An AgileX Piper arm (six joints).
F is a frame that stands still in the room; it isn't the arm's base.
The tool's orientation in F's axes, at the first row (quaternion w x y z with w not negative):
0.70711 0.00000 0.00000 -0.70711
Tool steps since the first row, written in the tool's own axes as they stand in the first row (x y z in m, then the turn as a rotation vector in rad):
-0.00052 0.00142 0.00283 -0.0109 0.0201 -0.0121
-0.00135 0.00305 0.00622 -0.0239 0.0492 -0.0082
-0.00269 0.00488 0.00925 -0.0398 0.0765 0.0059
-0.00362 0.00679 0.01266 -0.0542 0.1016 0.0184
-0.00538 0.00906 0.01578 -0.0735 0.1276 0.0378
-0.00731 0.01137 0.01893 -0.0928 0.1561 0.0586
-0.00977 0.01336 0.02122 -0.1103 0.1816 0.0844
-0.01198 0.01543 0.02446 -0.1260 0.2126 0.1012
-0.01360 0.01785 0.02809 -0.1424 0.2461 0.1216
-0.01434 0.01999 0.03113 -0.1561 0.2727 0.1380
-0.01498 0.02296 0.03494 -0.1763 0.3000 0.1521
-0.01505 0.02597 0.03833 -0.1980 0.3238 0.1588
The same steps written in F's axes. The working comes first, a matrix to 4 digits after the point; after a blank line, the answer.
The tool's axes in the first row as the columns of a matrix, in F's axes (used below as rounded here):
0.0000 1.0000 0.0000
-1.0000 0.0000 0.0000
0.0000 0.0000 1.0000

0.00142 0.00052 0.00283 0.0201 0.0109 -0.0121
0.00305 0.00135 0.00622 0.0492 0.0239 -0.0082
0.00488 0.00269 0.00925 0.0765 0.0398 0.0059
0.00679 0.00362 0.01266 0.1016 0.0542 0.0184
0.00906 0.00538 0.01578 0.1276 0.0735 0.0378
0.01137 0.00731 0.01893 0.1561 0.0928 0.0586
0.01336 0.00977 0.02122 0.1816 0.1103 0.0844
0.01543 0.01198 0.02446 0.2126 0.1260 0.1012
0.01785 0.01360 0.02809 0.2461 0.1424 0.1216
0.01999 0.01434 0.03113 0.2727 0.1561 0.1380
0.02296 0.01498 0.03494 0.3000 0.1763 0.1521
0.02597 0.01505 0.03833 0.3238 0.1980 0.1588

